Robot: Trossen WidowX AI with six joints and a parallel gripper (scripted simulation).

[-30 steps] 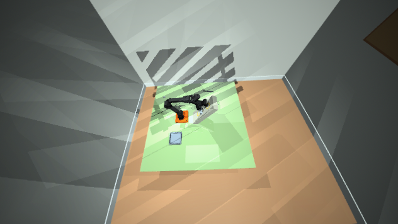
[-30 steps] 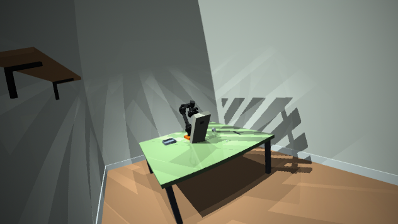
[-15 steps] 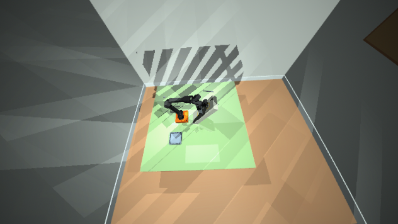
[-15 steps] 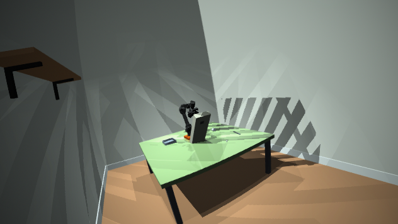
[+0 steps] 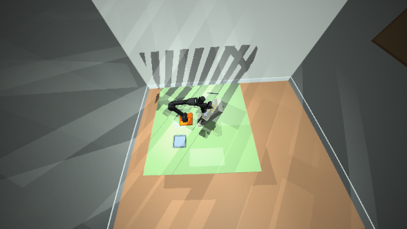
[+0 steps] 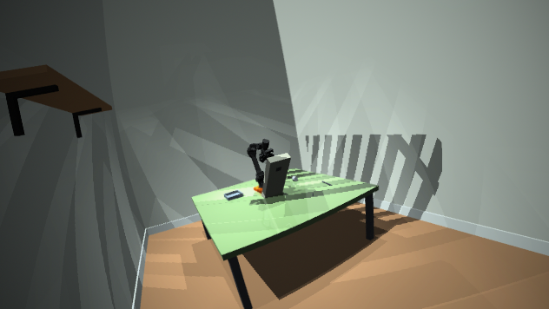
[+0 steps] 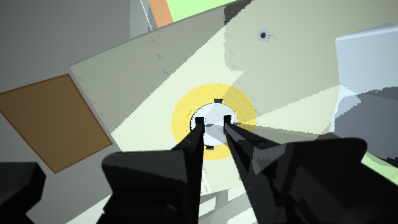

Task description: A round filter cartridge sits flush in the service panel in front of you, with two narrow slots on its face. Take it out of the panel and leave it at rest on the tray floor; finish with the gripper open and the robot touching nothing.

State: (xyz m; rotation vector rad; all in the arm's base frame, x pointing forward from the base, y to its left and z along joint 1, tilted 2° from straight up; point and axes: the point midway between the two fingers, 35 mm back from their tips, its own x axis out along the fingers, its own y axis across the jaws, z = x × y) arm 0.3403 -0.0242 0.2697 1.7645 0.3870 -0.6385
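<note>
My gripper tip is 2 cm short of the round filter cartridge and 1 cm above it. Round my gripper tip: blue-grey tray: 44 cm behind, 25 cm to the right, 28 cm below.
</note>
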